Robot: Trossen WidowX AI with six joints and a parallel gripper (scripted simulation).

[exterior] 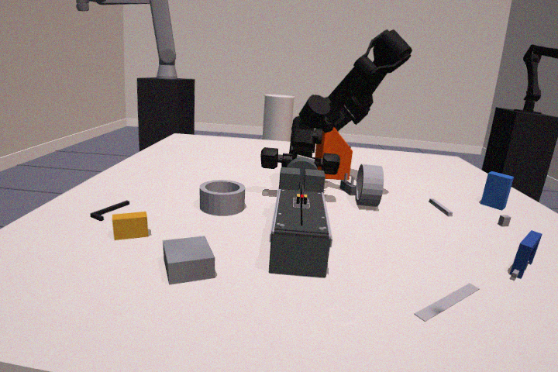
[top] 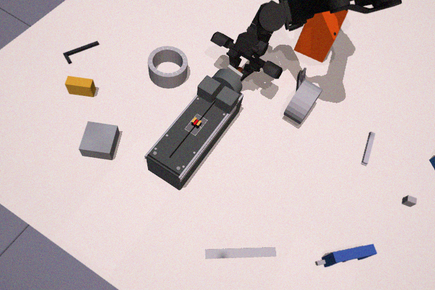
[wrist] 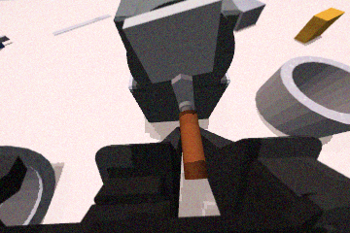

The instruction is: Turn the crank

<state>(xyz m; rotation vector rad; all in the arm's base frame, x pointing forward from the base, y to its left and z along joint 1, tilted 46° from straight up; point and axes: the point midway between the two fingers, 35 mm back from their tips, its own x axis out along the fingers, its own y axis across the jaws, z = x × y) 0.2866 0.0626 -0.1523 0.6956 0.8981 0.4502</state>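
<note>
The red pointer is 17 cm ahead of my gripper tip, 2 cm to the left of it and 5 cm above it. Round my gripper tip: grey cube (31 cm ahead, 14 cm to the right, 2 cm below); then yellow block (24 cm ahead, 28 cm to the right, 2 cm below); then crank handle (2 cm behind, 2 cm above).
</note>
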